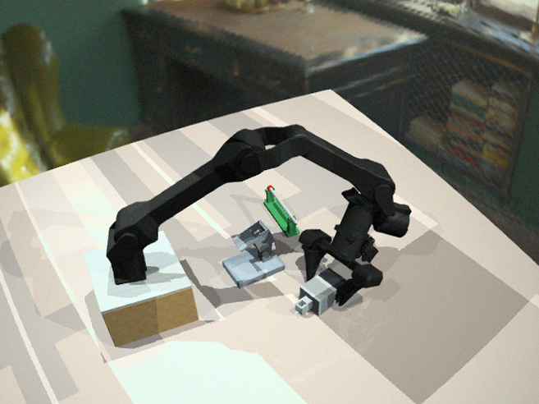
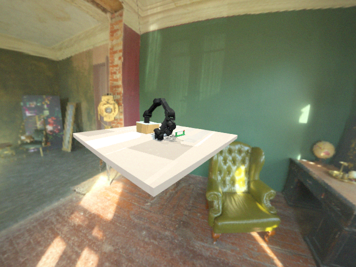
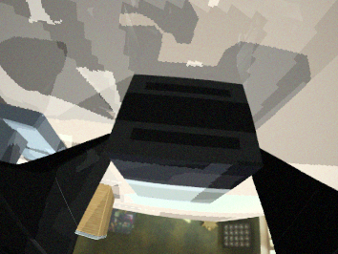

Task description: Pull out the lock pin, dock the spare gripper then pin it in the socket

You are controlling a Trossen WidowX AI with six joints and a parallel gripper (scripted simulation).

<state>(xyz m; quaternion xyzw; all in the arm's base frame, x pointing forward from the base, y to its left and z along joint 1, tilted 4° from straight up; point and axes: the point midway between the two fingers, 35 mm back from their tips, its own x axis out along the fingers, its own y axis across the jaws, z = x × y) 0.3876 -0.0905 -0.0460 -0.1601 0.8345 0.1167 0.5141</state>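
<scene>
Now: the spare gripper 1 cm behind my gripper tip. The rest, counted from my gripper tip: green rack: 28 cm to the left, 1 cm above; grey mount: 10 cm behind, 14 cm to the left, 3 cm above.
</scene>
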